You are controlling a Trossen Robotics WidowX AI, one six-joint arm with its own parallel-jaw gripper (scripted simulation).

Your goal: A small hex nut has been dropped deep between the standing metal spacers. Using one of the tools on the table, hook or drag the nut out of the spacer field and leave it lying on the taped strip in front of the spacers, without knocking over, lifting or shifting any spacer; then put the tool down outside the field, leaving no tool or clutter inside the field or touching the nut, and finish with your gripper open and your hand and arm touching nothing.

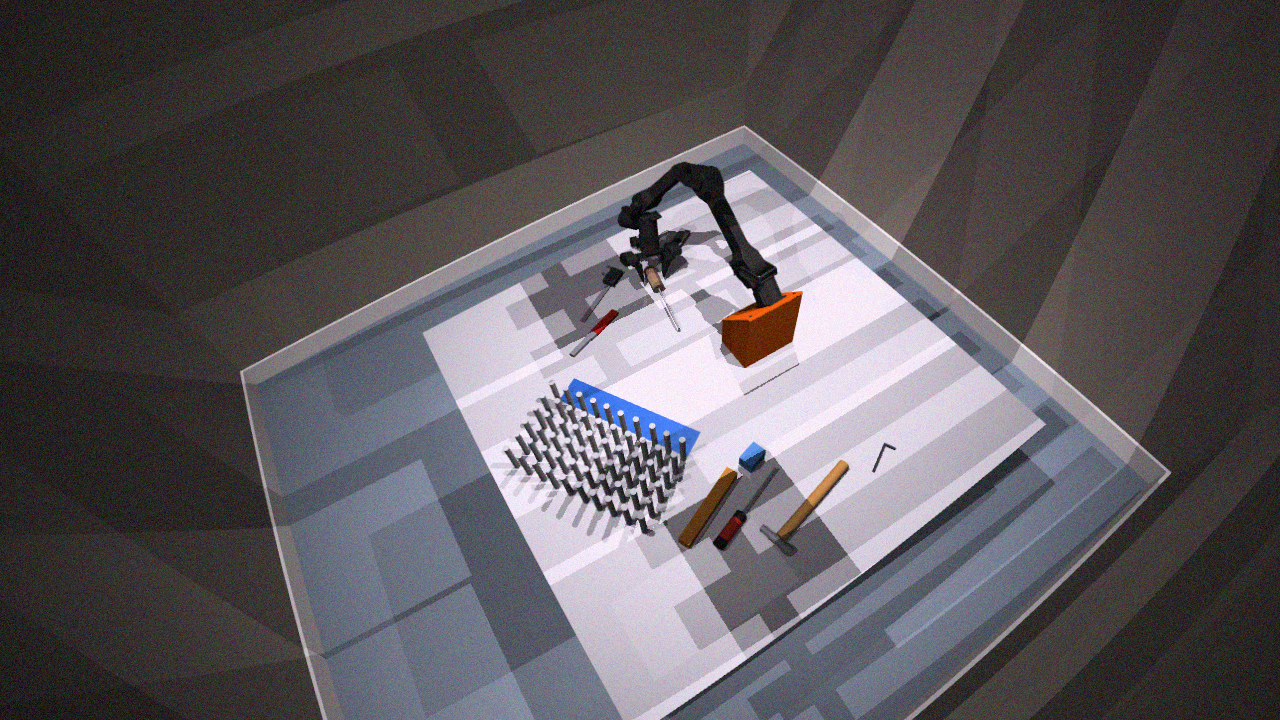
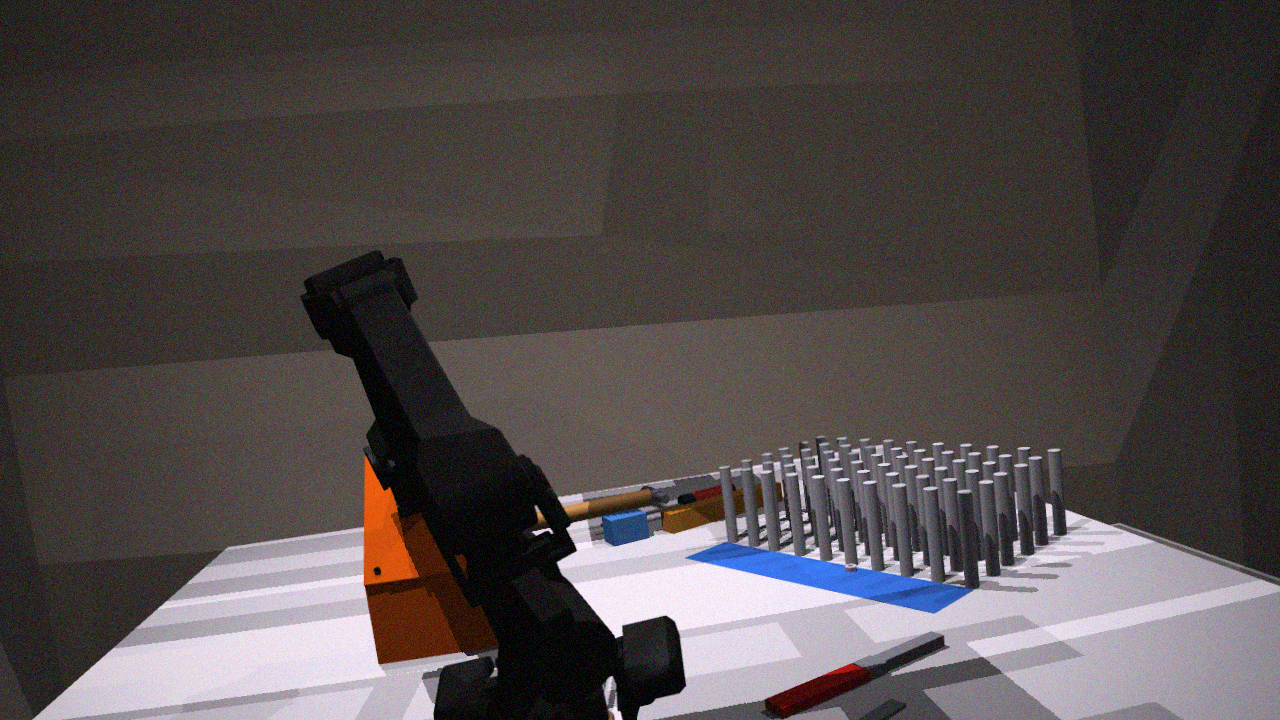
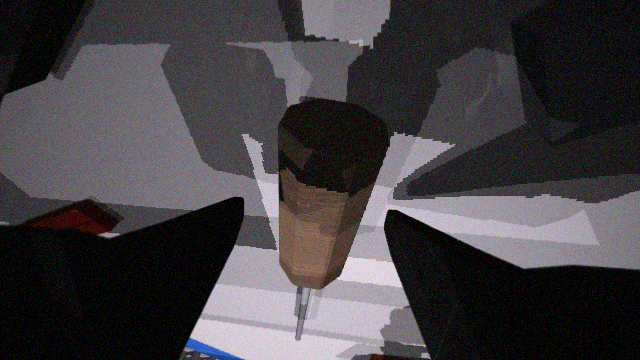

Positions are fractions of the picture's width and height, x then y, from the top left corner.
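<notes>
Nothing is held by my gripper (image 3: 0.49,0.59), which is open. I see a blue block (image 2: 0.49,0.73), though in image 3 the block is out of frame. A grey bar (image 3: 0.89,0.19) is here as well, and that grey bar is out of frame in image 2. Then I also have in sight an orange bar (image 2: 0.53,0.72) and a blue taped strip (image 2: 0.72,0.83).
</notes>
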